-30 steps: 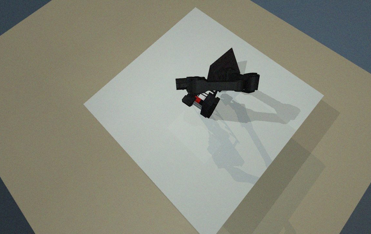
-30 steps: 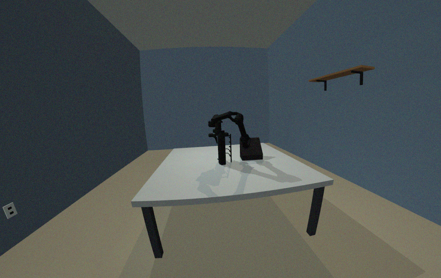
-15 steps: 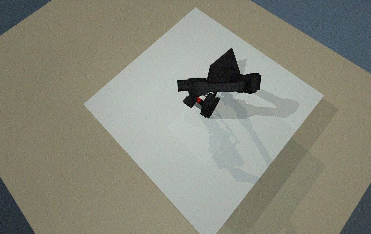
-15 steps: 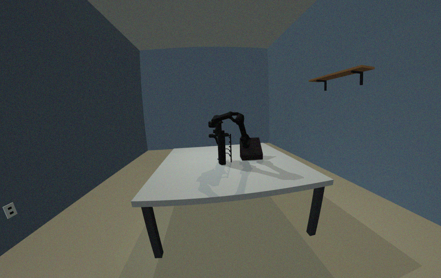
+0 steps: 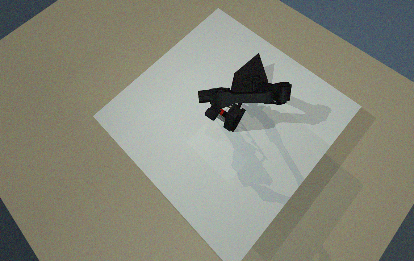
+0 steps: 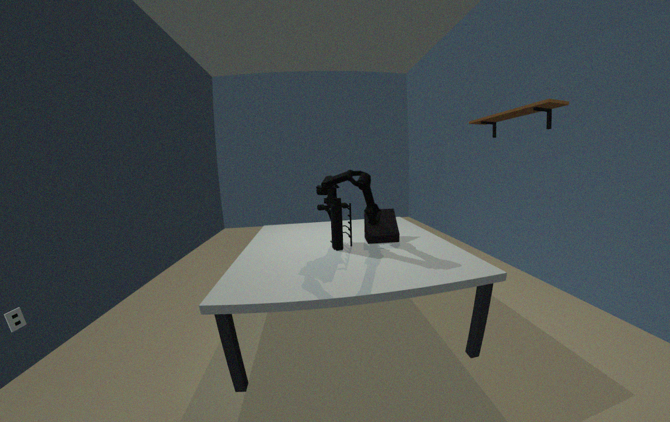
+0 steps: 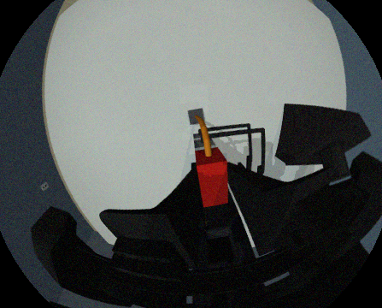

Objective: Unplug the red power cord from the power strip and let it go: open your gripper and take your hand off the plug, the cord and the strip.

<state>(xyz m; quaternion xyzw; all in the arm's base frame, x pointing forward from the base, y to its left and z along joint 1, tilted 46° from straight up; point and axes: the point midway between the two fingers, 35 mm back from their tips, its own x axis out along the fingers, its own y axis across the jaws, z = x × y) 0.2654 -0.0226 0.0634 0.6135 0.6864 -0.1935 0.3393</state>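
Right now my gripper tip is 1 cm past the red plug and 3 cm to the right of it. The rest, counted from my gripper tip: dark upright column 3 cm behind, 12 cm to the left.
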